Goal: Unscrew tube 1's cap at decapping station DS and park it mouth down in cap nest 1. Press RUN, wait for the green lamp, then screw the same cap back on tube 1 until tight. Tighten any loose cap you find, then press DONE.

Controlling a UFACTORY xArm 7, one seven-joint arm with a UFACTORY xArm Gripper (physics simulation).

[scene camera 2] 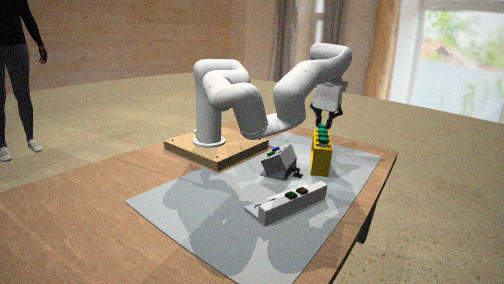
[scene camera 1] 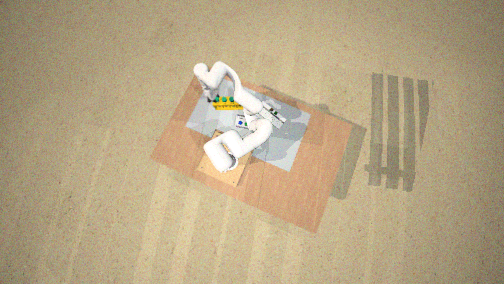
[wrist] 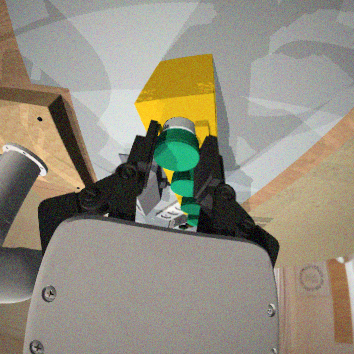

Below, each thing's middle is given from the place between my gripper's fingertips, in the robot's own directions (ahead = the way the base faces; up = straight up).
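Green cap (wrist: 177, 149): 1 cm right of my hand, 1 cm above it. Grey button box (scene camera 2: 282, 163): 23 cm right of my hand, 2 cm behind, 7 cm below. Going by their middles, nearest to my hand of the things named here: the green cap.
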